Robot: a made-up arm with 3 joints. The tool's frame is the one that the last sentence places. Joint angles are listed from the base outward.
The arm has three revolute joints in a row. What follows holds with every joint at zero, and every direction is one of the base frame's.
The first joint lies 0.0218 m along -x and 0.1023 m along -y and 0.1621 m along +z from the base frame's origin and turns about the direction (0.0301, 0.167, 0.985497), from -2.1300 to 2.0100 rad.
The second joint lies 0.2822 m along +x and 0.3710 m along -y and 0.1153 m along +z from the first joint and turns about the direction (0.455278, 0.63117, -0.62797), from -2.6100 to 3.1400 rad.
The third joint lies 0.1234 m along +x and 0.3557 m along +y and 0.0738 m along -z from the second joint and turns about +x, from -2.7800 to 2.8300 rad.
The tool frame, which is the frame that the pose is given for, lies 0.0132 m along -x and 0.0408 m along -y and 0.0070 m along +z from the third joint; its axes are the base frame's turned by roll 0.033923, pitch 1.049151 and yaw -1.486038 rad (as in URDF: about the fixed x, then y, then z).
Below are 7 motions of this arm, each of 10 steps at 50 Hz.
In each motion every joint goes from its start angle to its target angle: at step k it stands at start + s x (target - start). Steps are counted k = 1, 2, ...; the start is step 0. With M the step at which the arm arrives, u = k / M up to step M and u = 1 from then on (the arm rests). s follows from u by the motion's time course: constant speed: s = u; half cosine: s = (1 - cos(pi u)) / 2; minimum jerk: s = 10 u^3 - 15 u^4 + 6 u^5.
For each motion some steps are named. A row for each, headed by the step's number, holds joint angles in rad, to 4 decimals.
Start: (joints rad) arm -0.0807 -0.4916 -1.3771
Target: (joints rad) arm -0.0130 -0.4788 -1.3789
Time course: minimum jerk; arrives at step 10
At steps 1, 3, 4, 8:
1: -0.0801 -0.4915 -1.3771
3: -0.0697 -0.4895 -1.3774
4: -0.0592 -0.4875 -1.3777
8: -0.0169 -0.4795 -1.3788

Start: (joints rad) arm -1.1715 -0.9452 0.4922
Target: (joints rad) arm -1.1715 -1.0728 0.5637
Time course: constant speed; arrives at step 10
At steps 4, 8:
4: -1.1715 -0.9962 0.5208
8: -1.1715 -1.0473 0.5494

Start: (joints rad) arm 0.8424 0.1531 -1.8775
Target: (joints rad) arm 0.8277 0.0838 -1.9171
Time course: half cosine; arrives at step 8
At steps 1, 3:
1: 0.8418 0.1505 -1.8790
3: 0.8379 0.1317 -1.8897

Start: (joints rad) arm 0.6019 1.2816 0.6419
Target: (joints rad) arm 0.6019 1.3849 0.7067
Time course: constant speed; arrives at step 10
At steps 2, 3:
2: 0.6019 1.3023 0.6549
3: 0.6019 1.3126 0.6613

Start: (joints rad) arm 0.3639 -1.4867 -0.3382
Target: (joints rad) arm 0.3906 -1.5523 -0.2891
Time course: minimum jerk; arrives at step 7
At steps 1, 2, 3, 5, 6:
1: 0.3645 -1.4882 -0.3371
2: 0.3678 -1.4962 -0.3311
3: 0.3737 -1.5108 -0.3201
5: 0.3867 -1.5428 -0.2962
6: 0.3900 -1.5508 -0.2902

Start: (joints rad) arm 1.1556 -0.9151 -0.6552
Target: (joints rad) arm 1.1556 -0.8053 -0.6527
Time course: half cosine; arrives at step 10
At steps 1, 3, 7, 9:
1: 1.1556 -0.9124 -0.6551
3: 1.1556 -0.8925 -0.6547
7: 1.1556 -0.8279 -0.6532
9: 1.1556 -0.8080 -0.6528

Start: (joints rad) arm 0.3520 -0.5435 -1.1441
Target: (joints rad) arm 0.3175 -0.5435 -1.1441
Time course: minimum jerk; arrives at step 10
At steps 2, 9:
2: 0.3500 -0.5435 -1.1441
9: 0.3178 -0.5435 -1.1441

